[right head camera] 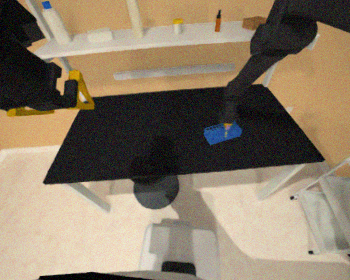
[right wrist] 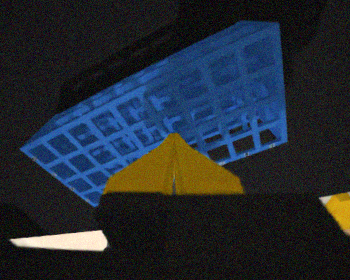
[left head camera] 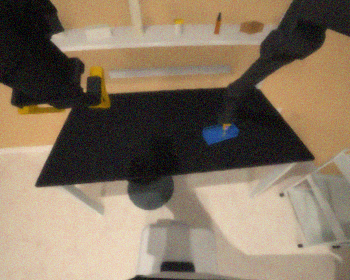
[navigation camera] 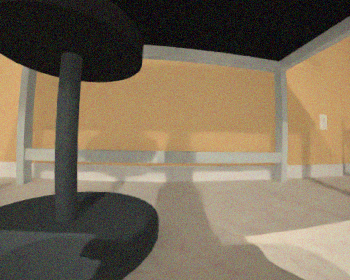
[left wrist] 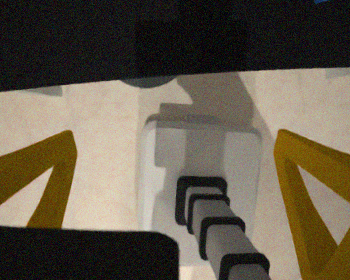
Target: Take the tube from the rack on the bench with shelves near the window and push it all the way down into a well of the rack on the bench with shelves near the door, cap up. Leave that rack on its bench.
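Places are measured from the left arm's base along level axes (x ahead, y left, z up), in centimetres.
Pixels of known places: left gripper, fingertip midpoint: [right head camera: 73, 108] [left head camera: 86, 106] [left wrist: 175, 141]; right gripper, fingertip midpoint: [right head camera: 225, 128] [right wrist: 174, 140] [left head camera: 223, 129].
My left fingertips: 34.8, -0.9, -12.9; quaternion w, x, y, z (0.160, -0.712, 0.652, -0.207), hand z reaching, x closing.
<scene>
For each thing: its top centre in the pictures, then the offset to it from my left fingertips, as dx, dy, dz. "pt": a spot on its surface instead. Level surfaces: height alone.
- blue tube rack, middle of its top: [right wrist: 155, 145] [right head camera: 223, 129] [left head camera: 221, 129] +38.8, -45.2, -46.1
- black bench top, its level: dz -51.8
- tube with a purple cap, middle of its top: [left head camera: 227, 125] +35.7, -46.4, -39.9
- white shelf, its level: dz -6.1
- yellow-capped jar, surface spot: [left head camera: 178, 26] pt +69.6, -18.0, -2.5
- orange bottle, surface spot: [left head camera: 217, 23] pt +72.2, -38.3, -1.3
- brown box, surface spot: [left head camera: 251, 26] pt +74.8, -57.4, -2.5
- white bottle, surface spot: [right head camera: 53, 23] pt +62.7, +44.1, +3.4
A blue tube rack [left head camera: 220, 133] stands on the black bench top [left head camera: 168, 133], right of its middle. It also shows in the right head view [right head camera: 223, 133] and fills the right wrist view [right wrist: 168, 111]. A tube with a purple cap [left head camera: 226, 127] stands in a well near the rack's far right end, cap up [right head camera: 228, 127]. My right gripper [left head camera: 226, 125] is shut with nothing between its fingers, its yellow tips [right wrist: 174, 169] pressed together right over the cap and hiding the tube in the wrist view. My left gripper [left head camera: 74, 97] is open and empty, raised off the bench's far left corner [left wrist: 174, 180].
A white shelf [left head camera: 160, 36] above the bench's back edge carries a white box, a yellow-capped jar [left head camera: 178, 26], an orange bottle [left head camera: 217, 23], a brown box [left head camera: 251, 26] and a white bottle [right head camera: 53, 23]. A round stool [left head camera: 150, 190] stands at the bench's front edge. A white cart [left head camera: 301, 205] stands at the right.
</scene>
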